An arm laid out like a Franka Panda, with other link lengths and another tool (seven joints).
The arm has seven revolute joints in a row. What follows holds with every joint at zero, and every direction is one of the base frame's.
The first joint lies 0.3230 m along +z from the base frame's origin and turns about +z.
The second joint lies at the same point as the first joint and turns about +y.
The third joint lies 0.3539 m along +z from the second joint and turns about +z.
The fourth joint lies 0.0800 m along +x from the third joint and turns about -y.
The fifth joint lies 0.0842 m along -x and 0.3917 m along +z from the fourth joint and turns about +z.
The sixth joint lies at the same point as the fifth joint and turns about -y.
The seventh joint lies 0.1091 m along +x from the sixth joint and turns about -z.
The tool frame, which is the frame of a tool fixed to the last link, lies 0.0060 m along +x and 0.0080 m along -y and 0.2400 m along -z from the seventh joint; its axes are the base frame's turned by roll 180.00, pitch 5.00 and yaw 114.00 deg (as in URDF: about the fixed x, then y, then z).
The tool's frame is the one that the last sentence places.
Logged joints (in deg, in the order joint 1, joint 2, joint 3, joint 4, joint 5, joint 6, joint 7), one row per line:
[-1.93, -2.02, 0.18, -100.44, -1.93, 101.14, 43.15]
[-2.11, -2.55, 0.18, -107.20, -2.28, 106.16, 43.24]
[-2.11, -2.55, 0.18, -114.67, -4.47, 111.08, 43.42]
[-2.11, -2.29, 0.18, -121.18, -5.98, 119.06, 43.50]
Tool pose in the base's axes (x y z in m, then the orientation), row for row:
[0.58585, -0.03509, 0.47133, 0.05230, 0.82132, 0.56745, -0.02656]
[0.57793, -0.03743, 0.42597, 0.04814, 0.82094, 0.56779, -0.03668]
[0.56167, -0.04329, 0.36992, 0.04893, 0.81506, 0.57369, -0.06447]
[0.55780, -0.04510, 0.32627, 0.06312, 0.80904, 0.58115, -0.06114]
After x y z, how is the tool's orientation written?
As a quaternion, w x y z.
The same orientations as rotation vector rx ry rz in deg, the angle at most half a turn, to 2 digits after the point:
[143.11, 98.87, -4.63]
[143.41, 99.18, -6.41]
[142.31, 100.17, -11.26]
[140.05, 100.60, -10.58]

